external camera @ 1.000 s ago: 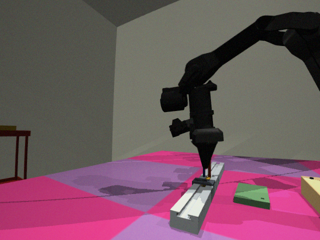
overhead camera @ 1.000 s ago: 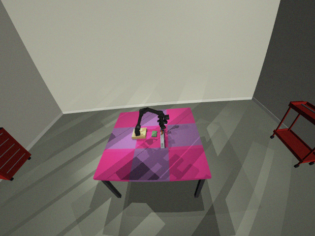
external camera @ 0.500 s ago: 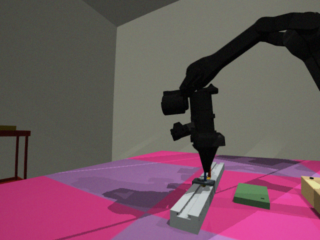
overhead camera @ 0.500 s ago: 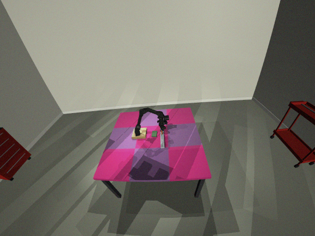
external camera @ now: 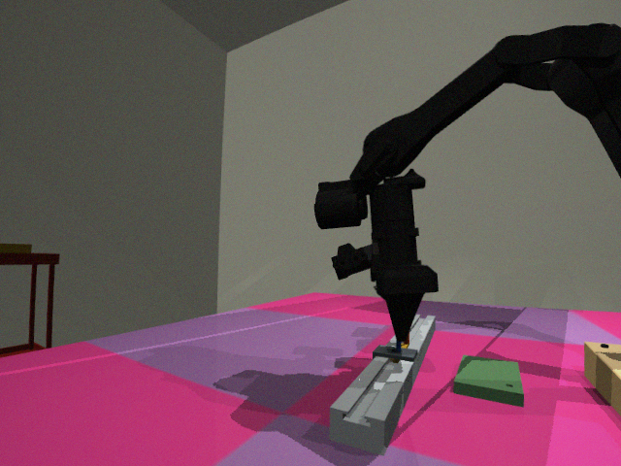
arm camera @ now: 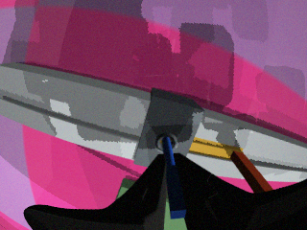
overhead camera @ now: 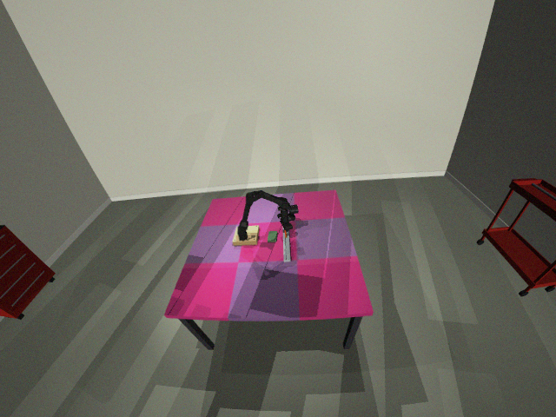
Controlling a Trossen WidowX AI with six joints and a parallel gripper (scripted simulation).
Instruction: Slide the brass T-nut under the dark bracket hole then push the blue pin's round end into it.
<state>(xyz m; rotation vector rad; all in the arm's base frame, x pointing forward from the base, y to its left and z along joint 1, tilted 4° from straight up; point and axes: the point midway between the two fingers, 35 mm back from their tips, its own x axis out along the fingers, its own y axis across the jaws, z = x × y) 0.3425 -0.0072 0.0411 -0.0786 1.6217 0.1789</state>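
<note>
Right now the blue pin is right at my gripper tip. Round my gripper tip: green tray 11 cm behind, 1 cm to the left, 4 cm below.
</note>
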